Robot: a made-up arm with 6 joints.
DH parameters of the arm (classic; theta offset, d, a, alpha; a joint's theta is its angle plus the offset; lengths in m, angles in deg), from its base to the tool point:
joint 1: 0 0.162 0 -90
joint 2: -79.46 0 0.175 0
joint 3: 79.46 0 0.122 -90
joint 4: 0 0.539 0 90
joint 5: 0 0 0.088 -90
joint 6: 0 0.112 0 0
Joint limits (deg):
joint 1: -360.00..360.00
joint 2: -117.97..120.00
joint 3: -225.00..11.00
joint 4: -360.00..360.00
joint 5: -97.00..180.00
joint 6: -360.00..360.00
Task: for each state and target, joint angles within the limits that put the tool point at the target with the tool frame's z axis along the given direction. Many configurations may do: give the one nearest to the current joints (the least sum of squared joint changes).
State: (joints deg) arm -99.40 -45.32 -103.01 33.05 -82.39 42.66
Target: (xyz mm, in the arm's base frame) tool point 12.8 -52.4 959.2 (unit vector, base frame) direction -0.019 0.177 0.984
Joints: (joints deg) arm -79.43 -11.82 -138.14 -1.22 -40.27 42.66
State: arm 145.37 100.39 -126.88 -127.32 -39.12 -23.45
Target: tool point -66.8 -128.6 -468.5 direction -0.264 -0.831 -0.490
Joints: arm 141.46 118.63 -88.72 -91.79 -54.56 -23.45
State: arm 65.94 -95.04 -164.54 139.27 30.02 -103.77
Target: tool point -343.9 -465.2 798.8 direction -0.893 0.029 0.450
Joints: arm 56.79 -65.09 -143.10 104.48 51.98 -103.77
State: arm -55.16 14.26 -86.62 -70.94 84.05 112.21
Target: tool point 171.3 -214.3 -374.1 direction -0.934 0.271 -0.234
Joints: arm -42.18 48.03 -56.32 -25.38 83.95 112.21
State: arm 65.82 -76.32 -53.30 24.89 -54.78 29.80
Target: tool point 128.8 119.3 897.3 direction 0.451 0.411 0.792
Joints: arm 42.06 -54.00 -80.70 -1.28 -7.69 29.80
